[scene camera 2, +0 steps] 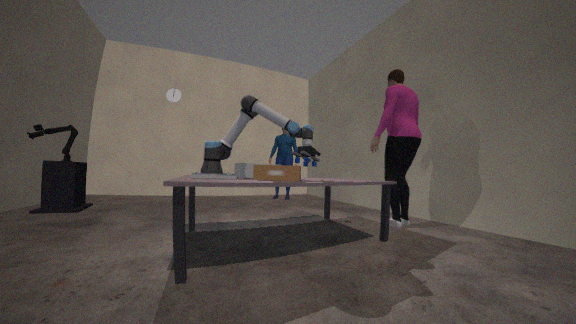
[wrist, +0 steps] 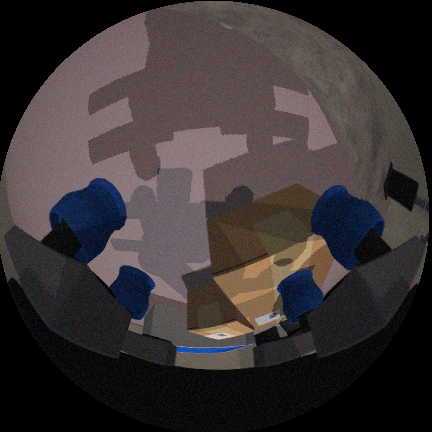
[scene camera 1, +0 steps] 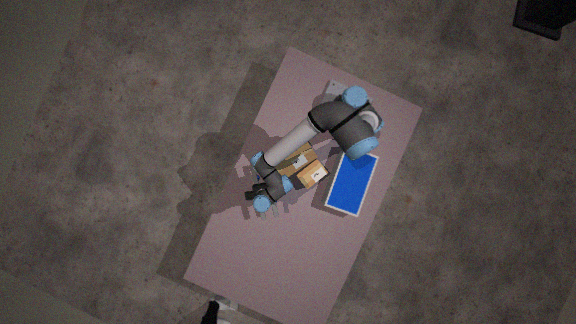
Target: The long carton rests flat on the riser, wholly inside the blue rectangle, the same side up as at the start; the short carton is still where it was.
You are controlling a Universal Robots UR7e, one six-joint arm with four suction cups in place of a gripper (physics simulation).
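The long carton is brown with a white label and lies on the table, partly under the arm in scene camera 1. The short carton lies close beside it, towards the riser; it does not show in scene camera 2. The riser is a pale block with the blue rectangle on top, bare of cartons. My gripper has its blue cups in the air above the table, off to the side of the cartons, holding nothing. The wrist hides the cups in scene camera 1.
The pink table carries the arm's base. A person in pink stands beyond the table's right end; a person in blue stands behind it. A black pedestal with a small arm stands at the left.
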